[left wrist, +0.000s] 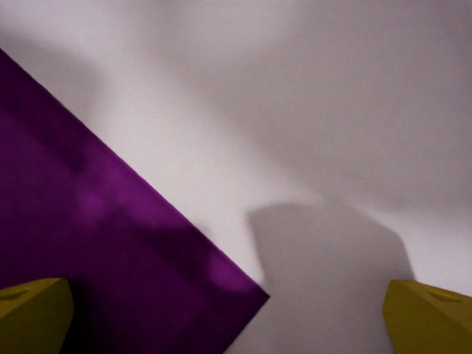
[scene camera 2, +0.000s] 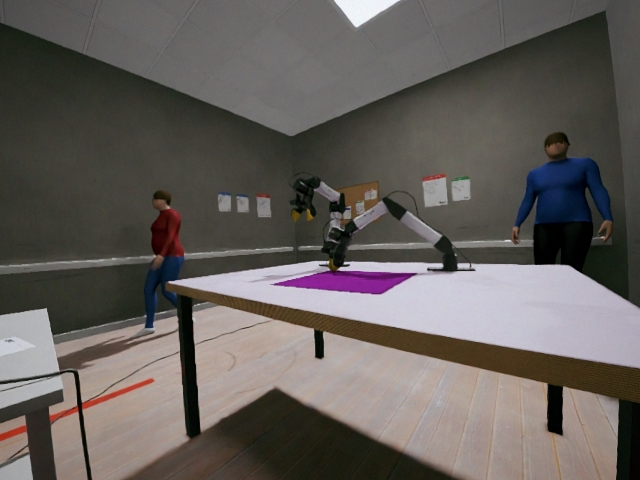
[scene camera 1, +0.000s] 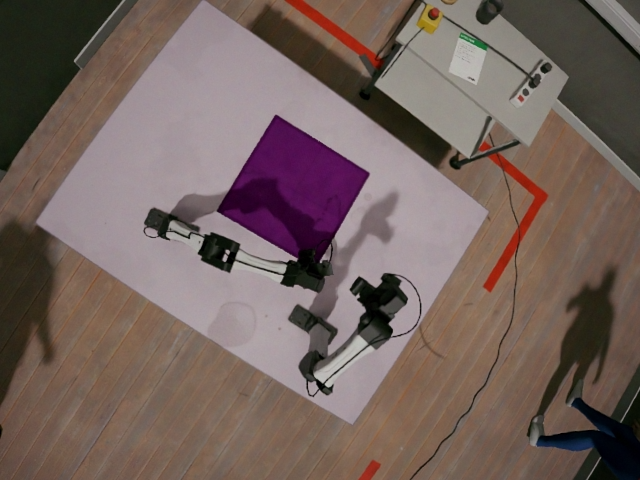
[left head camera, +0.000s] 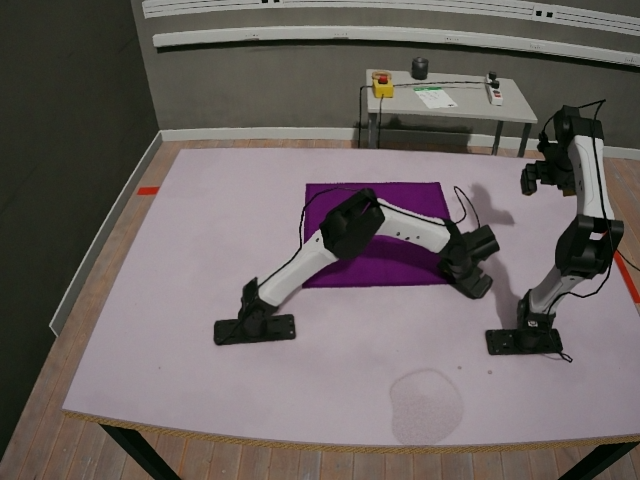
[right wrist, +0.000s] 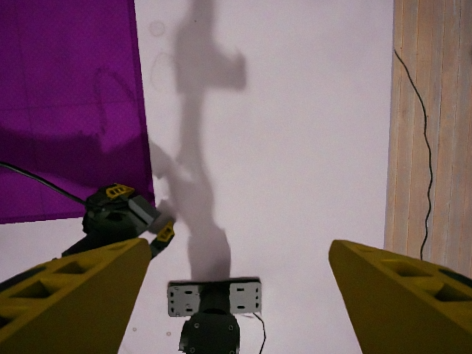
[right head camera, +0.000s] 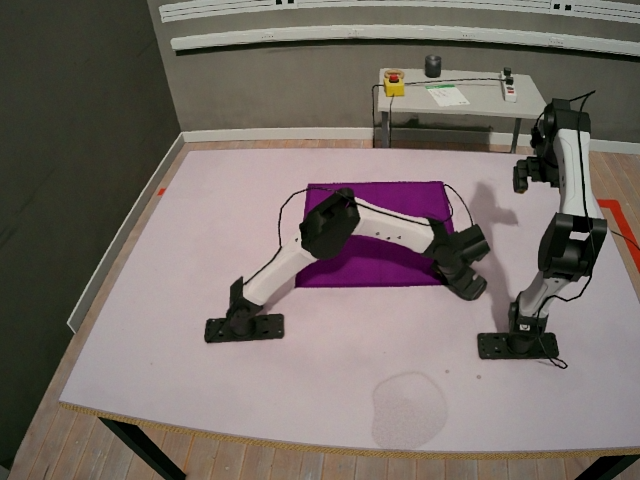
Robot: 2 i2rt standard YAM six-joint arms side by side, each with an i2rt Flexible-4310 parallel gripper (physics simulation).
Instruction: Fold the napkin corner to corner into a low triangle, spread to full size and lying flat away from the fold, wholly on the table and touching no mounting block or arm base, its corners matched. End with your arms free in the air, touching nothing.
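Note:
The purple napkin (left head camera: 408, 196) (right head camera: 403, 196) (scene camera 1: 310, 160) (scene camera 2: 351, 283) (right wrist: 65, 60) lies flat and unfolded as a square on the table. In the left wrist view, one corner of the napkin (left wrist: 125, 225) points between the widely spread yellow fingers. My left gripper (left wrist: 229, 292) (scene camera 2: 333, 266) (right wrist: 151, 206) is open, low over that corner; whether its tips touch the table is unclear. The left arm hides part of the napkin in the head camera views. My right gripper (right wrist: 239, 247) (scene camera 2: 303, 214) (left head camera: 547, 191) is open and empty, high above the table at the right, away from the napkin.
The left arm's mounting block (left head camera: 279, 326) (right head camera: 268, 326) and the right arm's mounting block (left head camera: 498, 342) (right head camera: 491, 345) stand on the table (left head camera: 206, 382) (scene camera 1: 155, 103), nearer its front edge than the napkin. A small grey side table (left head camera: 465, 111) (scene camera 1: 429, 103) stands beyond the table. Two people stand in the background.

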